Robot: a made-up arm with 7 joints. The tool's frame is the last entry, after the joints.
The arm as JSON. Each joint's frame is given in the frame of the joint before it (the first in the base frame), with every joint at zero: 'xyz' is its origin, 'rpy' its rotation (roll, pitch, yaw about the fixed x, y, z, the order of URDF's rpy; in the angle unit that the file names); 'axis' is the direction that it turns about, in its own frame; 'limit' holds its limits. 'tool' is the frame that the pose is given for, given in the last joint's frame.
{
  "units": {
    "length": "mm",
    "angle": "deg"
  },
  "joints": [
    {
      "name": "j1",
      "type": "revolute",
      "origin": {
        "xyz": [
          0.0,
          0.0,
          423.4
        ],
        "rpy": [
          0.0,
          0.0,
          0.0
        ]
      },
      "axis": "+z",
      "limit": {
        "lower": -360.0,
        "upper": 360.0
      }
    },
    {
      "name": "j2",
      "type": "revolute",
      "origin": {
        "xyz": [
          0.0,
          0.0,
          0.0
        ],
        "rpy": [
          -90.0,
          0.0,
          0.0
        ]
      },
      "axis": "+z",
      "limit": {
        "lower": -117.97,
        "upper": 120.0
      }
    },
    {
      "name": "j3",
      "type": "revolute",
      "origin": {
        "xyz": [
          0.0,
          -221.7,
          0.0
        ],
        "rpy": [
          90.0,
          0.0,
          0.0
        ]
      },
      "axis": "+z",
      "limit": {
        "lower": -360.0,
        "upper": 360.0
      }
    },
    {
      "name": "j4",
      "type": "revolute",
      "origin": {
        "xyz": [
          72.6,
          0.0,
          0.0
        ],
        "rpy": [
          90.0,
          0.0,
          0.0
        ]
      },
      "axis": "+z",
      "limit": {
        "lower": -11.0,
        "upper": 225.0
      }
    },
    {
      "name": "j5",
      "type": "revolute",
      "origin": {
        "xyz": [
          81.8,
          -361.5,
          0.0
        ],
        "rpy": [
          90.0,
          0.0,
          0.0
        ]
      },
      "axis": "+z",
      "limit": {
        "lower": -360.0,
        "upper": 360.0
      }
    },
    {
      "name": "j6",
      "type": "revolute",
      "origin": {
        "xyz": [
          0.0,
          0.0,
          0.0
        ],
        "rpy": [
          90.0,
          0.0,
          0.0
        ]
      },
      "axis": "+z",
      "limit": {
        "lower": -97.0,
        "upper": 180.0
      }
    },
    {
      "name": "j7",
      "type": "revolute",
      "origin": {
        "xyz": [
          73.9,
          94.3,
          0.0
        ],
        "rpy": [
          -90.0,
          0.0,
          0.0
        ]
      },
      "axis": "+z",
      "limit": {
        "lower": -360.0,
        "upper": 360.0
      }
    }
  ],
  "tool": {
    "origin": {
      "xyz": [
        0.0,
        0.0,
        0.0
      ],
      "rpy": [
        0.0,
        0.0,
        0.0
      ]
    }
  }
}
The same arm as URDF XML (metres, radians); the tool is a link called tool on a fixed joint. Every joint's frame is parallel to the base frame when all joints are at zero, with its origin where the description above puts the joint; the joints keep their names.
<robot name="arm">
  <joint name="tool_fixed" type="fixed">
    <parent link="link7"/>
    <child link="tool"/>
    <origin xyz="0.0000 0.0000 0.0000" rpy="3.1416 0.0000 0.0000"/>
  </joint>
  <joint name="j7" type="revolute">
    <parent link="link6"/>
    <child link="link7"/>
    <origin xyz="0.0739 0.0000 -0.0943"/>
    <axis xyz="0 0 -1"/>
    <limit lower="-6.2832" upper="6.2832"/>
  </joint>
  <joint name="j6" type="revolute">
    <parent link="link5"/>
    <child link="link6"/>
    <origin xyz="0.0000 0.0000 0.0000"/>
    <axis xyz="0 1 0"/>
    <limit lower="-1.6930" upper="3.1416"/>
  </joint>
  <joint name="j5" type="revolute">
    <parent link="link4"/>
    <child link="link5"/>
    <origin xyz="0.0818 0.0000 -0.3615"/>
    <axis xyz="0 0 -1"/>
    <limit lower="-6.2832" upper="6.2832"/>
  </joint>
  <joint name="j4" type="revolute">
    <parent link="link3"/>
    <child link="link4"/>
    <origin xyz="0.0726 0.0000 0.0000"/>
    <axis xyz="0 -1 0"/>
    <limit lower="-0.1920" upper="3.9270"/>
  </joint>
  <joint name="j3" type="revolute">
    <parent link="link2"/>
    <child link="link3"/>
    <origin xyz="0.0000 0.0000 0.2217"/>
    <axis xyz="0 0 1"/>
    <limit lower="-6.2832" upper="6.2832"/>
  </joint>
  <joint name="j2" type="revolute">
    <parent link="link1"/>
    <child link="link2"/>
    <origin xyz="0.0000 0.0000 0.0000"/>
    <axis xyz="0 1 0"/>
    <limit lower="-2.0590" upper="2.0944"/>
  </joint>
  <joint name="j1" type="revolute">
    <parent link="base"/>
    <child link="link1"/>
    <origin xyz="0.0000 0.0000 0.4234"/>
    <axis xyz="0 0 1"/>
    <limit lower="-6.2832" upper="6.2832"/>
  </joint>
  <link name="base"/>
  <link name="link1"/>
  <link name="link2"/>
  <link name="link3"/>
  <link name="link4"/>
  <link name="link5"/>
  <link name="link6"/>
  <link name="link7"/>
  <link name="tool"/>
</robot>

